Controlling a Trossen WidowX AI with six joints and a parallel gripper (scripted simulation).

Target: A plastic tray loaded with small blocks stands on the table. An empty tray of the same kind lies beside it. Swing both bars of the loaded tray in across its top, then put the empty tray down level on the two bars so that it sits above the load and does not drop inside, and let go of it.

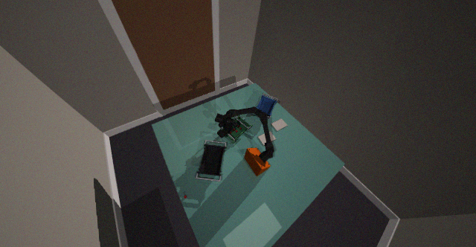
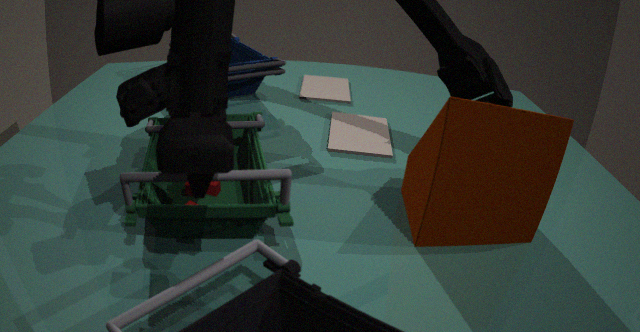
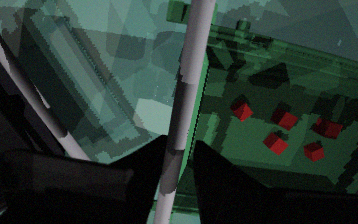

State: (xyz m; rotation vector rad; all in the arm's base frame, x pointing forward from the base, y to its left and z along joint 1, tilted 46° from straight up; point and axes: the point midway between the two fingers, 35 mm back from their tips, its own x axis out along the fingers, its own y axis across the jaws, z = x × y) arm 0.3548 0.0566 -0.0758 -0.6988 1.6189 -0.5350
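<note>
Now: gripper tip 110 mm past the black tray, 230 mm to the right of it and 30 mm above it.
</note>
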